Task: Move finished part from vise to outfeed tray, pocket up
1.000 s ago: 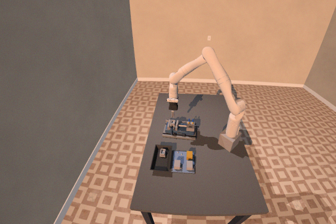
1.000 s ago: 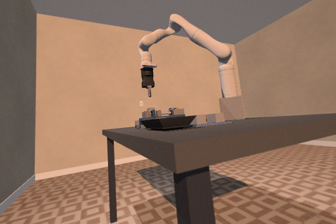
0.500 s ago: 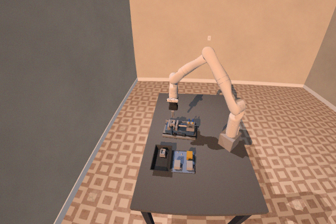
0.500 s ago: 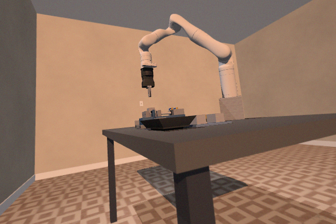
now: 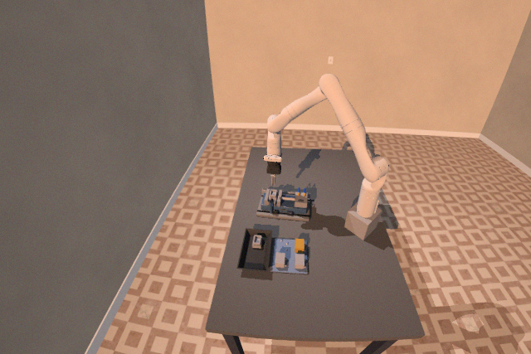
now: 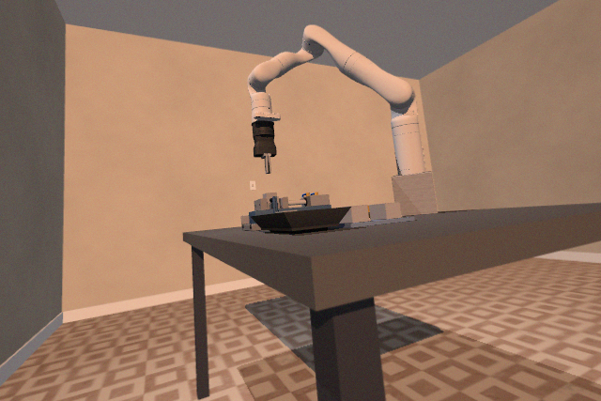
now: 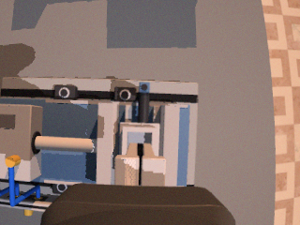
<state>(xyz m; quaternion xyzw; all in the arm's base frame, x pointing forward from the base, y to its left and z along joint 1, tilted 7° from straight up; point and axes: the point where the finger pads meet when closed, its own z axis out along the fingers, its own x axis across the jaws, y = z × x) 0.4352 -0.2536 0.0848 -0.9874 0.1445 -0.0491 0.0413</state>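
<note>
Right now the vise is 160 mm below my hand, 70 mm behind it and 10 mm to the left of it. Round my hand: blue fixture plate 350 mm to the left, 200 mm below, 30 mm behind; then orange block 310 mm to the left, 170 mm below, 90 mm behind.
</note>
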